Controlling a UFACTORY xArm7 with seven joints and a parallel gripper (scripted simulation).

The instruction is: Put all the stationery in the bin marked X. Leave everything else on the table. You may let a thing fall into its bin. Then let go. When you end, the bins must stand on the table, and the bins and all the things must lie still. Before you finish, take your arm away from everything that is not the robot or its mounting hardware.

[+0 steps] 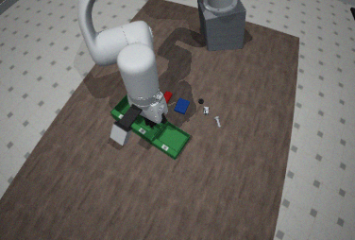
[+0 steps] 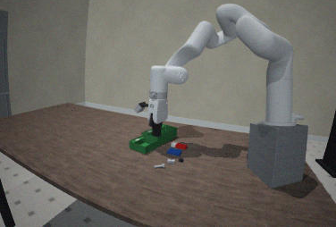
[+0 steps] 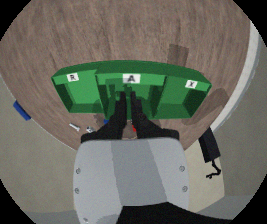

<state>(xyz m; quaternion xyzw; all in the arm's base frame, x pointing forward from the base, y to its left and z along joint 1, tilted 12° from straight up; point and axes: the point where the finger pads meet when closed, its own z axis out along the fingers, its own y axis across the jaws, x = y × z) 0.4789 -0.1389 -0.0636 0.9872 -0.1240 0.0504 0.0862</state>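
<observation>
Now: the green three-compartment bin 1 cm ahead of my hand, 1 cm to the right of it and 3 cm below it. The rest, counted from my hand: white-grey piece: 10 cm behind, 16 cm to the left, 4 cm below; then blue block: 10 cm behind, 7 cm to the left, 5 cm below; then red block: 10 cm behind, 1 cm to the left, 4 cm below.
</observation>
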